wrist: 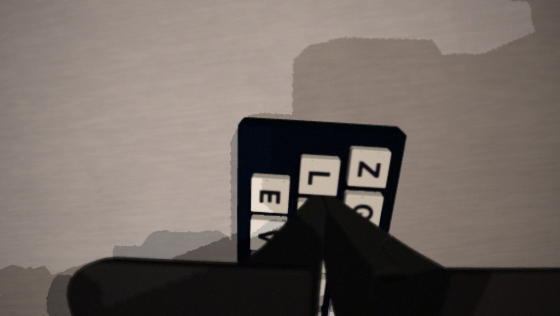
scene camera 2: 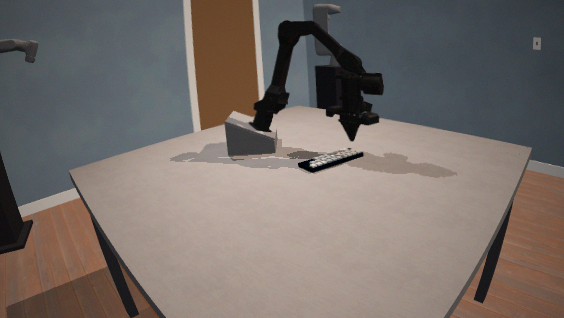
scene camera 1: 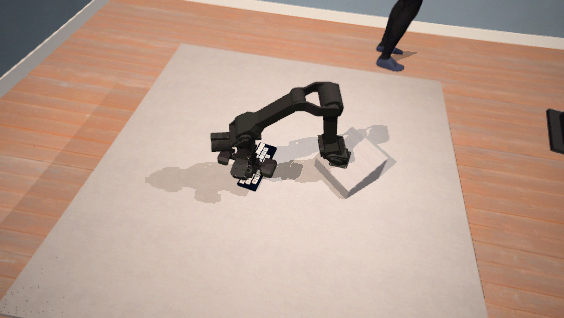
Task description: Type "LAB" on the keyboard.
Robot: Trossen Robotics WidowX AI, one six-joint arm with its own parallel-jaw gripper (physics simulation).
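Where they show: gripper, fingertip midpoint: (wrist: 321,209) (scene camera 2: 352,141); arm's base at its link origin: (scene camera 2: 259,127) (scene camera 1: 340,158).
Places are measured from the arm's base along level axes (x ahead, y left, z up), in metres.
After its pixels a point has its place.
Note:
The keyboard (scene camera 1: 249,186) {x 0.256, y 0.205, z -0.062 m} (scene camera 2: 332,161) {x 0.303, y 0.081, z -0.060 m} (wrist: 270,145) {x 0.246, y 0.201, z -0.062 m} is a dark blue slab with white letter keys, lying flat on the table. In the wrist view the L key (wrist: 320,176) {x 0.268, y 0.191, z -0.057 m} is in the middle row at the near-top end, beside the Z key (wrist: 369,167) {x 0.287, y 0.198, z -0.057 m} and the E key (wrist: 270,195) {x 0.248, y 0.180, z -0.057 m}. My gripper (scene camera 2: 352,139) {x 0.266, y 0.192, z -0.027 m} (wrist: 321,209) {x 0.266, y 0.192, z -0.027 m} is shut and empty, pointing down, with its tips a little above the keyboard. In the wrist view the tips overlap the spot just below the L key. The A and B keys cannot be made out; my fingers hide much of the keyboard.
The arm's grey wedge-shaped base (scene camera 1: 357,167) {x -0.067, y 0.018, z 0.008 m} (scene camera 2: 250,137) {x 0.043, y -0.058, z -0.015 m} stands on the table (scene camera 1: 250,260) {x 0.135, y 0.435, z -0.074 m} (scene camera 2: 300,225) {x 0.538, y -0.184, z -0.075 m}, to the right of the keyboard in scene camera 1 and left of it in scene camera 2. A person's legs (scene camera 1: 399,30) show beyond the table edge. Arm shadows fall around the keyboard.

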